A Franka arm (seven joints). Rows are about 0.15 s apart.
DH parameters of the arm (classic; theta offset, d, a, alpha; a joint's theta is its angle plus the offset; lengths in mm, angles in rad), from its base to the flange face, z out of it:
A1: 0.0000 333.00 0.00 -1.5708
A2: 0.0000 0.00 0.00 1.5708
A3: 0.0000 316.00 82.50 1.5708
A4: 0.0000 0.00 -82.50 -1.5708
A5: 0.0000 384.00 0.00 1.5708
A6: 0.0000 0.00 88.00 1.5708
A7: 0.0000 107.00 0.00 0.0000
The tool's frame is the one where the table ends.
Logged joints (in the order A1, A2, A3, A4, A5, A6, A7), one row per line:
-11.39, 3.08, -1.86, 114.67, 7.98, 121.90, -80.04
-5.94, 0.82, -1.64, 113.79, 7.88, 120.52, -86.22
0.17, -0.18, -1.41, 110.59, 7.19, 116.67, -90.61
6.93, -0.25, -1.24, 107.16, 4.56, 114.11, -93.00
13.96, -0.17, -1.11, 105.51, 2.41, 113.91, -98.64
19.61, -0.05, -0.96, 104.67, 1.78, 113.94, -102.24
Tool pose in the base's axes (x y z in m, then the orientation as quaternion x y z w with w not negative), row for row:
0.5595, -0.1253, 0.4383, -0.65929, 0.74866, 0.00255, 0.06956
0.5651, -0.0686, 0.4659, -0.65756, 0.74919, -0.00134, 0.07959
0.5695, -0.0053, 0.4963, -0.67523, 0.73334, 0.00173, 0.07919
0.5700, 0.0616, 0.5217, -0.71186, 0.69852, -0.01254, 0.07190
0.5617, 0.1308, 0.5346, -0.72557, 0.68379, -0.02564, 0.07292
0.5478, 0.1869, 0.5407, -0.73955, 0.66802, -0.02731, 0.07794
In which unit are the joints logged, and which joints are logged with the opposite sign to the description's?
The joints are logged in degrees. Opposite sign: A4, A7.
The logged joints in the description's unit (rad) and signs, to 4 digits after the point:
-0.1988, 0.0538, -0.0325, -2.0014, 0.1393, 2.1276, 1.3970
-0.1037, 0.0143, -0.0286, -1.9860, 0.1375, 2.1035, 1.5048
0.0030, -0.0031, -0.0246, -1.9302, 0.1255, 2.0363, 1.5814
0.1210, -0.0044, -0.0216, -1.8703, 0.0796, 1.9916, 1.6232
0.2436, -0.0030, -0.0194, -1.8415, 0.0421, 1.9881, 1.7216
0.3423, -0.0009, -0.0168, -1.8268, 0.0311, 1.9886, 1.7844

